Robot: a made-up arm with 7 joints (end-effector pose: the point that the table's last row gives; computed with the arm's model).
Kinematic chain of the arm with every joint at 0, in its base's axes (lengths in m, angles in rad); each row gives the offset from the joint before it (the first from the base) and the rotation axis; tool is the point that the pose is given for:
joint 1: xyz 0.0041 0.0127 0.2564 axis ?
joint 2: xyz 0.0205 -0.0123 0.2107 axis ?
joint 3: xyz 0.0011 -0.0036 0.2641 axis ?
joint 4: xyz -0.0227 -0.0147 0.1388 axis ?
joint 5: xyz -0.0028 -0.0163 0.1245 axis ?
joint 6: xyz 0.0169 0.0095 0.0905 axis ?
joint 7: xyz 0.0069 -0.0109 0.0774 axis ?
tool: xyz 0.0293 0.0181 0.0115
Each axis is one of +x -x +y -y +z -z.
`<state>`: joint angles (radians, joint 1 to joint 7).
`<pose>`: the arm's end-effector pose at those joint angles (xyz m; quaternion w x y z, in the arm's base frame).
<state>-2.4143 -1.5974 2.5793 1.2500 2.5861 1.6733 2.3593</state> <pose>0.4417 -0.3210 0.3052 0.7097 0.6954 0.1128 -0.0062</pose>
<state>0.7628 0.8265 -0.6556 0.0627 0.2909 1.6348 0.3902</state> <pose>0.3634 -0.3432 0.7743 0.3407 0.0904 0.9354 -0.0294</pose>
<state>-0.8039 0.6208 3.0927 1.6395 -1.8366 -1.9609 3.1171</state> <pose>0.0439 0.1376 0.8406 0.4725 -0.8287 -0.0605 0.2940</pose>
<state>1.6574 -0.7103 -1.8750 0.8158 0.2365 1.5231 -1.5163</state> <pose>0.2304 0.3167 0.8083 0.4961 0.4393 0.7472 -0.0511</pose>
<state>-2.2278 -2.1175 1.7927 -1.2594 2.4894 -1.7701 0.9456</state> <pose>0.1283 -0.4817 0.2629 0.0943 -0.6130 0.3059 -0.7224</pose>
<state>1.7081 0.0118 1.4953 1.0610 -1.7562 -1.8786 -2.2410</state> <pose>-0.1288 0.0870 0.9525 0.5600 -0.7992 -0.0792 -0.2036</pose>
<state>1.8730 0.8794 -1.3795 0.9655 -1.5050 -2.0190 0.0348</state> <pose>-0.0589 -0.5157 0.7092 0.2632 0.7925 -0.4966 -0.2369</pose>
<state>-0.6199 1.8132 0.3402 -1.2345 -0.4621 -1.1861 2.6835</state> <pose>0.4240 0.2975 0.6330 0.6783 0.2523 0.0540 -0.6880</pose>
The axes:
joint 1: -z
joint 2: +y
joint 3: -z
joint 4: +y
joint 5: -z
joint 6: +y
joint 7: -z

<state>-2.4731 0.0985 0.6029 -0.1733 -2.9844 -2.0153 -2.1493</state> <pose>0.0042 0.0859 1.0310 0.5438 -0.8012 0.1644 0.1880</pose>
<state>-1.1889 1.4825 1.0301 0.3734 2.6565 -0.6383 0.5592</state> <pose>0.3694 0.6340 0.5052 0.1723 0.5783 0.6787 0.4186</pose>
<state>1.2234 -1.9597 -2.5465 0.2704 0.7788 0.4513 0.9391</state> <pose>-0.0727 0.6000 0.1957 0.3423 -0.8181 -0.3267 -0.3270</pose>
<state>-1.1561 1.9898 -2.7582 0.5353 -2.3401 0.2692 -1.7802</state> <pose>0.2319 0.6539 0.2636 0.4497 -0.1663 0.6976 0.5323</pose>
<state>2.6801 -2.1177 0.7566 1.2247 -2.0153 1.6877 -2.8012</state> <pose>0.4285 0.3228 0.3510 0.6448 0.5740 0.2845 0.4170</pose>
